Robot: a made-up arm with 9 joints. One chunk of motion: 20 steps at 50 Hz.
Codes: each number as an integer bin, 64 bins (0 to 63) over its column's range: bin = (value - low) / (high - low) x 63, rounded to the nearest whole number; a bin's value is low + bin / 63 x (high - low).
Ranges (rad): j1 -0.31..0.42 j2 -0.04..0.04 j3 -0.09..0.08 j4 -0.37..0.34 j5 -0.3..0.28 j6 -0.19..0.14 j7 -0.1..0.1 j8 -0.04..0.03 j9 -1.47..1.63
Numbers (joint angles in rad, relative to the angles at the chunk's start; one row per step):
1: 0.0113 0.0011 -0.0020 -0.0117 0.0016 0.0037 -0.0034 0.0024 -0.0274
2: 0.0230 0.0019 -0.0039 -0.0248 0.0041 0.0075 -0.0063 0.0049 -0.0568
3: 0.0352 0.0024 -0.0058 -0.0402 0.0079 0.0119 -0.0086 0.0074 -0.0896
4: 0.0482 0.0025 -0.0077 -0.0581 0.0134 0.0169 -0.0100 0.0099 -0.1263
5: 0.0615 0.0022 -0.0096 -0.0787 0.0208 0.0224 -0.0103 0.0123 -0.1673
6: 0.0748 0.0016 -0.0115 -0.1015 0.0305 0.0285 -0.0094 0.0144 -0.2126
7: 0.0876 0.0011 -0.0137 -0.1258 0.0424 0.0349 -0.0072 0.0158 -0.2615
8: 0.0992 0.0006 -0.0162 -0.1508 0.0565 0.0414 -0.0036 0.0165 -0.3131
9: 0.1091 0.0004 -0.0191 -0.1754 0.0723 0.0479 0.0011 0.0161 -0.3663
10: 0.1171 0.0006 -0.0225 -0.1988 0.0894 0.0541 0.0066 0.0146 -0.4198
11: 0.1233 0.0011 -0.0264 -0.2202 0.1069 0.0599 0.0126 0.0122 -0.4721
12: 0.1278 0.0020 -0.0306 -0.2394 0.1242 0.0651 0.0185 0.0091 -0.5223
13: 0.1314 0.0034 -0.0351 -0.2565 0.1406 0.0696 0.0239 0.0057 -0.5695
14: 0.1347 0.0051 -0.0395 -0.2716 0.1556 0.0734 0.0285 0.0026 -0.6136
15: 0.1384 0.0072 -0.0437 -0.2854 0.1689 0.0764 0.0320 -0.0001 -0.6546
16: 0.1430 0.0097 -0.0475 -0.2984 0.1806 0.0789 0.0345 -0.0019 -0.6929
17: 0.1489 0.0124 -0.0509 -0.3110 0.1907 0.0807 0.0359 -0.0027 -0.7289
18: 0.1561 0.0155 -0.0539 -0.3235 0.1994 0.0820 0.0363 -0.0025 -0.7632
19: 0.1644 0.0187 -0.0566 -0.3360 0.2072 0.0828 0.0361 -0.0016 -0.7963
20: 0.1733 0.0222 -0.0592 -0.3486 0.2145 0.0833 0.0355 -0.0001 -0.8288
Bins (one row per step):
1: 28 32 33 32 33 37 30 38 29
2: 29 33 32 31 33 38 30 40 29
3: 30 33 31 29 33 39 29 43 28
4: 31 33 30 28 34 39 28 45 27
5: 32 33 30 26 35 41 28 47 26
6: 33 33 29 24 36 42 29 49 26
7: 34 32 28 22 37 43 29 50 25
8: 35 32 27 19 39 44 30 51 24
9: 36 32 26 17 40 45 32 50 22
10: 37 32 25 15 42 47 34 49 21
11: 37 32 24 13 44 48 35 47 20
12: 38 33 22 12 46 49 37 44 19
13: 38 34 20 10 48 50 39 41 18
14: 38 36 19 9 49 50 40 38 17
15: 39 37 17 8 51 51 42 36 17
16: 39 39 16 6 52 51 42 34 16
17: 40 41 14 5 53 52 43 34 15
18: 40 44 13 4 54 52 43 34 14
19: 41 46 12 3 55 52 43 35 14
20: 42 49 11 2 56 52 43 36 13

